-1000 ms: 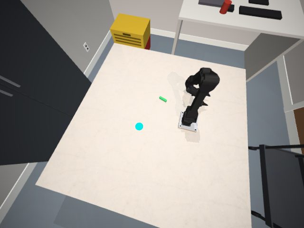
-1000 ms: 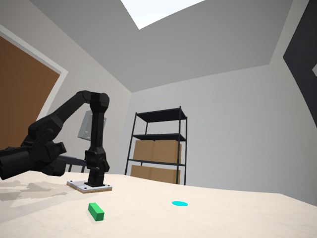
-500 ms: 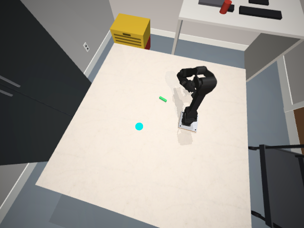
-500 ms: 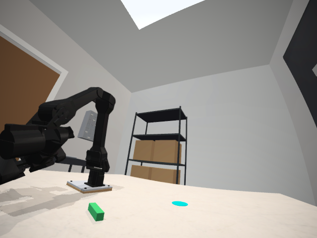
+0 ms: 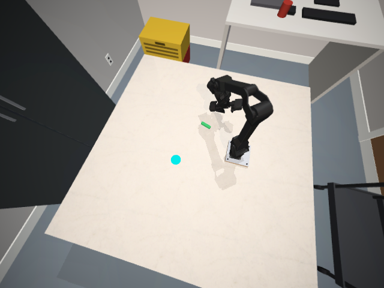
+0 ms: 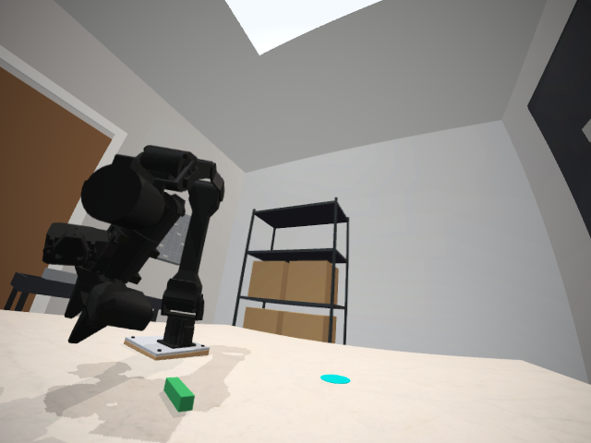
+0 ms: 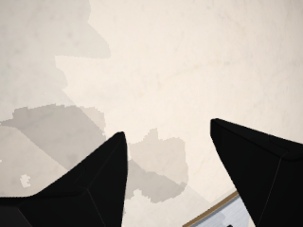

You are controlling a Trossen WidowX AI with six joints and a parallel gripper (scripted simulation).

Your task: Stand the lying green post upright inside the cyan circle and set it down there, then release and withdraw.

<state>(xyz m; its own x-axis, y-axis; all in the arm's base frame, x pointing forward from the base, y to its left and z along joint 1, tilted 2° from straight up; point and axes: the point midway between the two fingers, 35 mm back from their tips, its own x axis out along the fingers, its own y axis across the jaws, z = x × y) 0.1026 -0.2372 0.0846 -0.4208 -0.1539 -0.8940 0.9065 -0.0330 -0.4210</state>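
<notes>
The green post is 120 mm ahead of my gripper tip, 90 mm to the left of it and 50 mm below it. From my gripper tip the other things lie so: cyan circle: 250 mm ahead, 360 mm to the left, 60 mm below.
</notes>
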